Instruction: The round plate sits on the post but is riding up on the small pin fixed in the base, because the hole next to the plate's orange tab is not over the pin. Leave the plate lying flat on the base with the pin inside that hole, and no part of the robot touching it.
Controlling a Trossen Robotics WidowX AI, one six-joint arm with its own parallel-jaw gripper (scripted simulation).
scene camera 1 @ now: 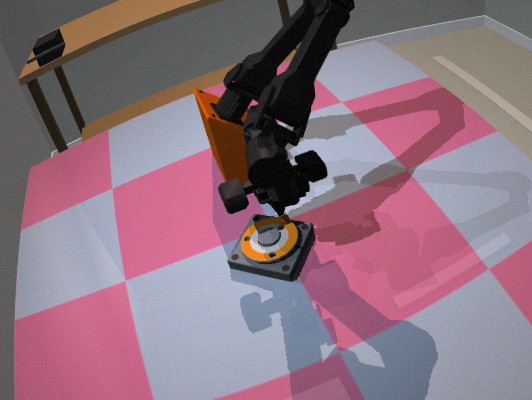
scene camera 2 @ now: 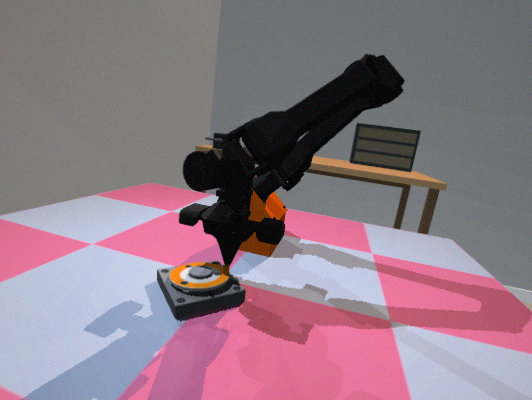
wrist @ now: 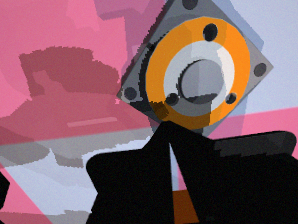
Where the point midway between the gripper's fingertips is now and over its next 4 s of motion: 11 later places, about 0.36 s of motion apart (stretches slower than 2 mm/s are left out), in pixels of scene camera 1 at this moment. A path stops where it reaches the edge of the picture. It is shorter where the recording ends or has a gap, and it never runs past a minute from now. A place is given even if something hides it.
My gripper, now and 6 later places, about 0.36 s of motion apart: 280, 214; 286, 216; 292, 220; 295, 224; 297, 228; 297, 230; 293, 218
